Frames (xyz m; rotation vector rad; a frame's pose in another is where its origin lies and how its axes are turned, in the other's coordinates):
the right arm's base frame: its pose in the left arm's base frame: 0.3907 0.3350 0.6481 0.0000 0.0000 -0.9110
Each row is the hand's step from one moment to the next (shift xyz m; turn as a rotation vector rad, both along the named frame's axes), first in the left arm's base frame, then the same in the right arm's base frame.
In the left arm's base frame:
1: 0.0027 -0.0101 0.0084 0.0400 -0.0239 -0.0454
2: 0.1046 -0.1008 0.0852 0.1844 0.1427 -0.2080
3: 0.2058 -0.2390 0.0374 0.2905 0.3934 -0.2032
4: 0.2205 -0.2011 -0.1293 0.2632 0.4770 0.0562
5: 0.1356 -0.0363 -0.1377 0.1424 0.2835 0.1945
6: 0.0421 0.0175 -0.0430 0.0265 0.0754 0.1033
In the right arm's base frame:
1: 0.0096 -0.0041 0.0084 0.0434 0.0170 -0.0454
2: 0.1438 0.0209 0.0852 0.0003 0.2332 -0.2080
3: 0.3150 0.0161 0.0374 -0.1328 0.4707 -0.2032
4: 0.2940 0.0510 -0.1293 -0.2156 0.5003 0.0562
5: 0.1118 0.0849 -0.1377 -0.1367 0.2863 0.1945
6: 0.0120 0.0440 -0.0430 -0.0433 0.0672 0.1033

